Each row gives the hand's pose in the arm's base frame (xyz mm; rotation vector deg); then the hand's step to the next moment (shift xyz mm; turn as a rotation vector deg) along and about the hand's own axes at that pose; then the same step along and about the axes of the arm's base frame.
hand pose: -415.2 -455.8 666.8 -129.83 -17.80 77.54
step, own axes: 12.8 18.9 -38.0 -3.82 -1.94 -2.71
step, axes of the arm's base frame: 38.5 -21.6 -4.3 0.61 -0.73 4.98
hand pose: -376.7 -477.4 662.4 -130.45 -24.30 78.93
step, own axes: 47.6 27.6 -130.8 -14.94 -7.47 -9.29
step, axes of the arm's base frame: 138.9 -28.8 2.8 1.21 -2.67 18.89
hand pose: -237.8 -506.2 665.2 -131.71 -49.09 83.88
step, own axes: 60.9 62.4 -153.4 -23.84 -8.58 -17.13
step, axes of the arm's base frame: 176.2 0.2 -8.7 5.09 -6.70 29.40
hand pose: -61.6 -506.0 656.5 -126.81 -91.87 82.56
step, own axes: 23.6 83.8 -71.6 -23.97 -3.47 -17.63
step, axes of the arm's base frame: 110.6 11.5 -18.4 9.11 -8.92 27.11
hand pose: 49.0 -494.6 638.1 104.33 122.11 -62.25
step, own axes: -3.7 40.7 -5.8 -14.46 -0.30 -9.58
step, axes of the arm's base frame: 39.7 0.8 -11.2 6.76 -5.99 14.81
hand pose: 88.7 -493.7 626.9 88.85 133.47 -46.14
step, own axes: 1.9 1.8 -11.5 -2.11 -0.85 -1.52
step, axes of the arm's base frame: 2.1 8.4 8.0 0.27 -1.04 2.52
